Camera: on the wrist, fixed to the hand. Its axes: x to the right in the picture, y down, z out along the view.
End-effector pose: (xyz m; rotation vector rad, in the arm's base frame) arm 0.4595 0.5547 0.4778 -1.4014 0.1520 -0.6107
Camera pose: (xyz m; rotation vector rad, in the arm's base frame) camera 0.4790 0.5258 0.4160 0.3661 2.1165 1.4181
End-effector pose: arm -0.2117 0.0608 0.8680 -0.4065 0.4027 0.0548
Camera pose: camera -0.2168 0.1076 0.8148 -0.6129 -1.3397 -2.6620
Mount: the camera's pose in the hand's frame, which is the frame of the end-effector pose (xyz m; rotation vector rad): 0.0148 0.0635 -0.0281 0.0661 0.7771 2.9955
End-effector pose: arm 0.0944 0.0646 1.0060 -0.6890 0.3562 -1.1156
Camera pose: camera 0.1284 0.0588 0.9439 0.7264 1.2095 1.6017
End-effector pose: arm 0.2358 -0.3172 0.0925 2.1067 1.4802 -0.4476
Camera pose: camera 0.2997 -0.3063 0.1215 1.8519 -2.1144 1.3480
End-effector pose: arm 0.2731 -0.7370 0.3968 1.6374 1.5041 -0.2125
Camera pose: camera 0.3205 -0.6997 0.4343 -1.8968 1.5472 -1.7263
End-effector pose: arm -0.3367 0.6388 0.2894 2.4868 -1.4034 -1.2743
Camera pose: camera -0.3593 0.5803 0.3226 -0.7612 -1.9107 0.5025
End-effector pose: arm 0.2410 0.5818 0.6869 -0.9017 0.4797 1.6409
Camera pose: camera 0.1883 0.5538 0.6485 -0.0567 -1.1861 -1.0340
